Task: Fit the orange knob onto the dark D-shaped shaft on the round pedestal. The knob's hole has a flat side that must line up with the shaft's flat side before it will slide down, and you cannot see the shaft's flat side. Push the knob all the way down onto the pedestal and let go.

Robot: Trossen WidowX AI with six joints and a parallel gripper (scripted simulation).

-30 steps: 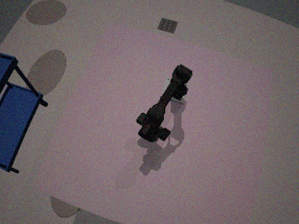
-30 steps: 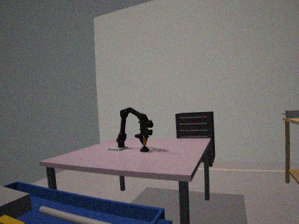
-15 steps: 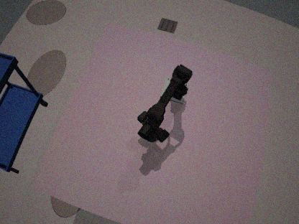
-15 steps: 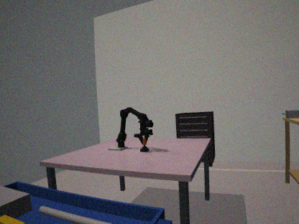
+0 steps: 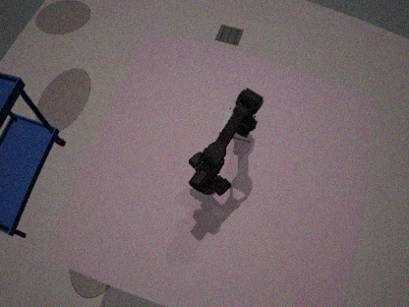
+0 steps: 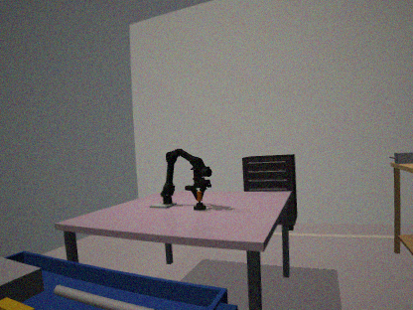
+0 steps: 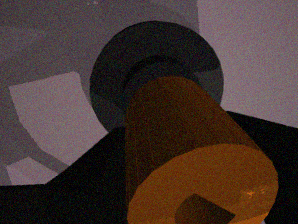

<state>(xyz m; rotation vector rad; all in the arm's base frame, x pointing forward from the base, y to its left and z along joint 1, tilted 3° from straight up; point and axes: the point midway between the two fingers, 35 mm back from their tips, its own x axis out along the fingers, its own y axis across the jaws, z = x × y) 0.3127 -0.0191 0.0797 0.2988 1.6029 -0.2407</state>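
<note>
Right now my gripper tip is 20 mm below the orange knob. From my gripper tip the other things lie so: dark round pedestal 40 mm below.
</note>
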